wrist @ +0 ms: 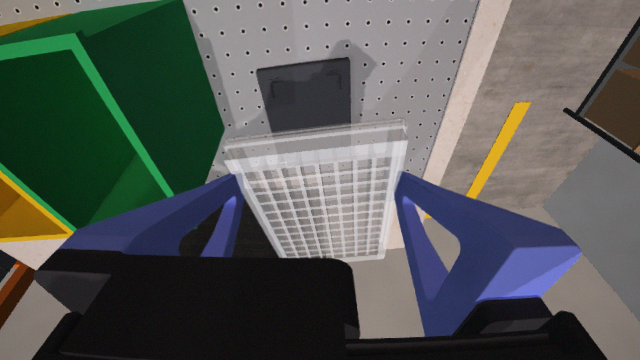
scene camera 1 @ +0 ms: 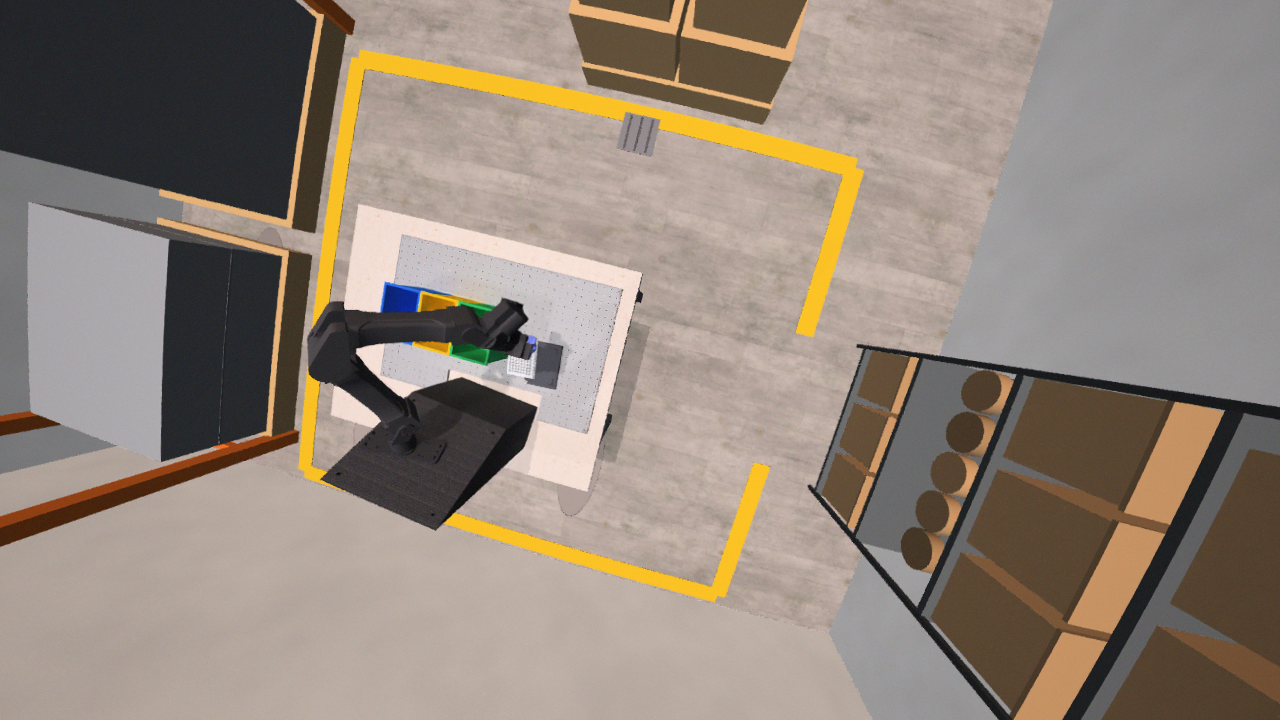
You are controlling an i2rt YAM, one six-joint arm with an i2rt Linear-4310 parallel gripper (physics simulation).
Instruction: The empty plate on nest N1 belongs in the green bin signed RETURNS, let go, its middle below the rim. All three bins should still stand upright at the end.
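Frame: origin at the arm's base, x ahead, y left, z up, level; metres.
Where they show: gripper, fingertip midpoint: [wrist: 319, 180] [scene camera 1: 522, 344]; arm's base, origin of the base link: [scene camera 1: 404, 446].
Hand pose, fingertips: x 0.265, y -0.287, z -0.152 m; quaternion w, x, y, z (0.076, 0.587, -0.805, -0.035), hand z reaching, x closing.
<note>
Each offset is from my fingertips to the top centre of the thing. "spot": to the spot under its first point. Level surfaces: height alone.
A clear plate with a grid of wells @(spot: dx -0.067, dy +0.012, dz -0.002 m) [scene camera 1: 520, 366] [wrist: 325, 205] is held between the blue fingers of my gripper [scene camera 1: 528, 344] [wrist: 319, 180], which is shut on its two long sides. The plate hangs above the board, with the dark nest @(dx -0.093, dy +0.024, dz -0.222 m) [scene camera 1: 552, 362] [wrist: 310, 97] behind it in the wrist view; no plate shows on the visible part of the nest. The green bin @(dx +0.031, dy +0.188, dz -0.057 m) [scene camera 1: 471, 351] [wrist: 160, 90] stands upright to the left of the plate in the wrist view. My arm covers part of it in the scene view. No bin or nest lettering is readable.
The yellow bin @(dx +0.065, dy +0.314, dz -0.057 m) [scene camera 1: 433, 347] [wrist: 22, 220] stands against the green bin, and the blue bin @(dx +0.098, dy +0.440, dz -0.057 m) [scene camera 1: 401, 300] beyond it. Both look upright, partly hidden by the arm. The perforated board @(dz -0.236 m) [scene camera 1: 586, 313] [wrist: 390, 45] lies on the pale table @(dz -0.250 m) [scene camera 1: 559, 461]. The dark sloped arm base [scene camera 1: 402, 474] stands at the table's edge.
</note>
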